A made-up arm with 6 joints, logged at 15 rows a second.
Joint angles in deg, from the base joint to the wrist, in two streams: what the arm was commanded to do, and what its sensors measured. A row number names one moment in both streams.
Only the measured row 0 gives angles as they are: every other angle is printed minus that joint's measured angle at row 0.
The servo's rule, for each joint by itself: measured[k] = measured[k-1] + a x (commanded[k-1-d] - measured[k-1]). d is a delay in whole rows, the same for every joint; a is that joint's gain. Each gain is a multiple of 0.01, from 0.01 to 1. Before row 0 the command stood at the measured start. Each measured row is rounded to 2 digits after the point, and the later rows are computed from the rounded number. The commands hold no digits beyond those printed.
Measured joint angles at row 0: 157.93, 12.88, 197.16, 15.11, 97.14, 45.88
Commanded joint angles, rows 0 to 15: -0.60, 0.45, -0.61, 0.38, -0.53, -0.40; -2.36, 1.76, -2.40, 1.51, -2.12, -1.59; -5.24, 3.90, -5.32, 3.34, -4.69, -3.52; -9.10, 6.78, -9.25, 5.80, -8.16, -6.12; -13.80, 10.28, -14.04, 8.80, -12.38, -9.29; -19.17, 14.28, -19.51, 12.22, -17.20, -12.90; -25.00, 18.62, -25.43, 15.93, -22.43, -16.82; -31.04, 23.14, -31.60, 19.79, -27.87, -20.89; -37.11, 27.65, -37.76, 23.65, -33.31, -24.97; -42.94, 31.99, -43.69, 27.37, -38.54, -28.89; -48.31, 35.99, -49.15, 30.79, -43.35, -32.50; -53.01, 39.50, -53.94, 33.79, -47.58, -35.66; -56.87, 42.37, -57.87, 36.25, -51.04, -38.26; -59.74, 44.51, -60.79, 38.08, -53.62, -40.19; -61.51, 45.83, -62.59, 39.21, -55.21, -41.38; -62.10, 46.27, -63.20, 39.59, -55.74, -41.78
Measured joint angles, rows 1 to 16: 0.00, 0.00, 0.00, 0.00, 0.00, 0.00; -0.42, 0.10, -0.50, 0.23, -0.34, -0.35; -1.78, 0.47, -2.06, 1.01, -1.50, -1.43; -4.20, 1.22, -4.73, 2.43, -3.57, -3.25; -7.63, 2.44, -8.44, 4.49, -6.55, -5.75; -11.95, 4.16, -13.03, 7.12, -10.34, -8.83; -17.00, 6.39, -18.34, 10.23, -14.80, -12.37; -22.60, 9.08, -24.15, 13.71, -19.76, -16.24; -28.51, 12.17, -30.26, 17.42, -25.03, -20.29; -34.53, 15.58, -36.41, 21.22, -30.41, -24.36; -40.42, 19.19, -42.38, 24.97, -35.69, -28.30; -45.94, 22.89, -47.93, 28.52, -40.67, -31.95; -50.89, 26.54, -52.86, 31.73, -45.16, -35.18; -55.08, 30.02, -56.97, 34.49, -48.98, -37.86; -58.34, 33.21, -60.10, 36.68, -52.00, -39.89; -60.56, 35.99, -62.14, 38.22, -54.09, -41.19
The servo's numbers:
d 1
a 0.70 0.22 0.82 0.61 0.65 0.87

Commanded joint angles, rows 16 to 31: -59.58, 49.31, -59.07, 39.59, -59.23, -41.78; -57.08, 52.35, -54.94, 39.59, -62.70, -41.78; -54.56, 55.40, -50.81, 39.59, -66.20, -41.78; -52.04, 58.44, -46.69, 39.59, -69.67, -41.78; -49.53, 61.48, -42.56, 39.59, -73.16, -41.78; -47.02, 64.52, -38.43, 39.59, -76.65, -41.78; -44.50, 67.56, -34.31, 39.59, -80.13, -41.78; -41.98, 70.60, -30.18, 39.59, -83.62, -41.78; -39.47, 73.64, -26.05, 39.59, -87.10, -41.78; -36.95, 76.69, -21.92, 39.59, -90.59, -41.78; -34.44, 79.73, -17.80, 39.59, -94.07, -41.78; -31.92, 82.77, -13.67, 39.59, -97.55, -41.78; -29.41, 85.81, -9.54, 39.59, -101.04, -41.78; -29.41, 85.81, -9.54, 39.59, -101.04, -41.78; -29.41, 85.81, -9.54, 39.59, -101.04, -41.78; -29.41, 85.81, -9.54, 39.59, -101.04, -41.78
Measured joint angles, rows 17 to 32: -61.64, 38.25, -63.01, 39.06, -55.16, -41.70; -60.20, 40.68, -59.78, 39.38, -57.81, -41.77; -58.02, 43.25, -55.81, 39.51, -60.99, -41.78; -55.60, 45.92, -51.71, 39.56, -64.38, -41.78; -53.11, 48.67, -47.59, 39.58, -67.82, -41.78; -50.60, 51.49, -43.47, 39.59, -71.29, -41.78; -48.09, 54.36, -39.34, 39.59, -74.77, -41.78; -45.58, 57.26, -35.22, 39.59, -78.25, -41.78; -43.06, 60.19, -31.09, 39.59, -81.74, -41.78; -40.55, 63.15, -26.96, 39.59, -85.22, -41.78; -38.03, 66.13, -22.83, 39.59, -88.71, -41.78; -35.52, 69.12, -18.71, 39.59, -92.19, -41.78; -33.00, 72.12, -14.58, 39.59, -95.67, -41.78; -30.49, 75.13, -10.45, 39.59, -99.16, -41.78; -29.73, 77.48, -9.70, 39.59, -100.38, -41.78; -29.51, 79.31, -9.57, 39.59, -100.81, -41.78
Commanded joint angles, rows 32 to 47: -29.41, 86.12, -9.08, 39.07, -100.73, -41.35; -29.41, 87.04, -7.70, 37.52, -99.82, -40.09; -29.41, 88.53, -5.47, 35.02, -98.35, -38.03; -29.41, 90.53, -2.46, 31.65, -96.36, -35.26; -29.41, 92.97, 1.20, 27.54, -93.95, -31.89; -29.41, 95.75, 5.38, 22.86, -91.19, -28.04; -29.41, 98.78, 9.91, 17.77, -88.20, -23.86; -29.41, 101.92, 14.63, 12.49, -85.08, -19.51; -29.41, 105.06, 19.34, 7.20, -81.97, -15.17; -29.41, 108.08, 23.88, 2.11, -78.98, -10.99; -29.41, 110.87, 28.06, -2.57, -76.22, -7.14; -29.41, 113.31, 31.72, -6.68, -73.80, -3.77; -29.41, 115.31, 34.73, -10.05, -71.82, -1.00; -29.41, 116.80, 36.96, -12.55, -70.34, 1.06; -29.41, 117.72, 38.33, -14.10, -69.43, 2.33; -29.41, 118.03, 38.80, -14.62, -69.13, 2.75
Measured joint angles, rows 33 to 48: -29.44, 80.74, -9.55, 39.59, -100.96, -41.78; -29.42, 81.92, -9.16, 39.27, -100.81, -41.41; -29.41, 83.05, -7.96, 38.20, -100.17, -40.26; -29.41, 84.26, -5.92, 36.26, -98.99, -38.32; -29.41, 85.64, -3.08, 33.45, -97.28, -35.66; -29.41, 87.25, 0.43, 29.84, -95.12, -32.38; -29.41, 89.12, 4.49, 25.58, -92.57, -28.60; -29.41, 91.25, 8.93, 20.82, -89.73, -24.48; -29.41, 93.60, 13.60, 15.74, -86.71, -20.16; -29.41, 96.12, 18.31, 10.53, -83.63, -15.82; -29.41, 98.75, 22.88, 5.39, -80.61, -11.62; -29.41, 101.42, 27.13, 0.53, -77.76, -7.72; -29.41, 104.04, 30.89, -3.87, -75.19, -4.28; -29.41, 106.52, 34.04, -7.64, -73.00, -1.43; -29.41, 108.78, 36.43, -10.64, -71.27, 0.74; -29.41, 110.75, 37.99, -12.75, -70.07, 2.12
